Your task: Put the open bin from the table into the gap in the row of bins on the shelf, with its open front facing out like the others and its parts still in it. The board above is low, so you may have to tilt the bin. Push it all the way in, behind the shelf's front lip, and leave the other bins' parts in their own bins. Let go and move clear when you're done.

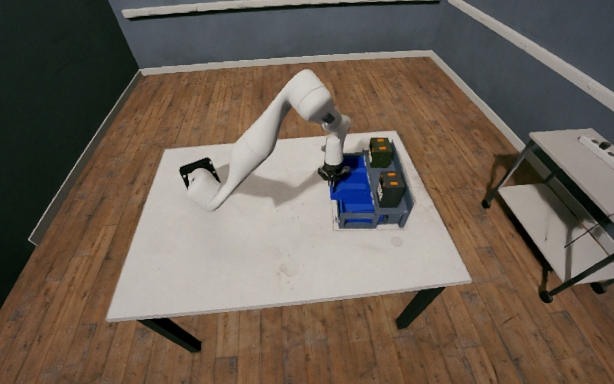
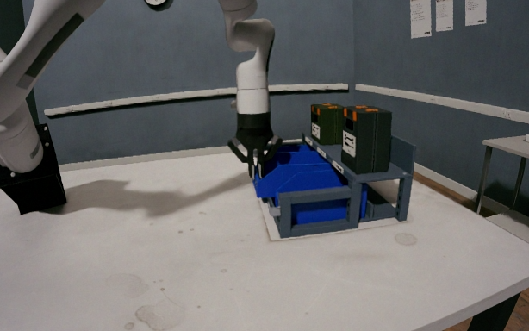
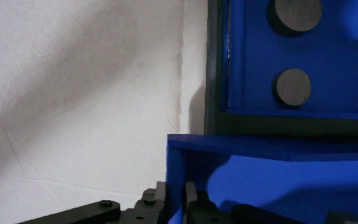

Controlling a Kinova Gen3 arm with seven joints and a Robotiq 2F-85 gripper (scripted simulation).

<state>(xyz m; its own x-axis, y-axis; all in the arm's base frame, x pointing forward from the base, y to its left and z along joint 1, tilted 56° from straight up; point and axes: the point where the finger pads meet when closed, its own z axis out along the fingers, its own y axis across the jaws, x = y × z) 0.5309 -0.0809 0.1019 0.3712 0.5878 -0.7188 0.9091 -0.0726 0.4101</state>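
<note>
The grey block lies 20 mm ahead of my hand, 50 mm to the right of it and 30 mm below it. Also, from my hand: grey shelf: 130 mm ahead, 60 mm to the right.
</note>
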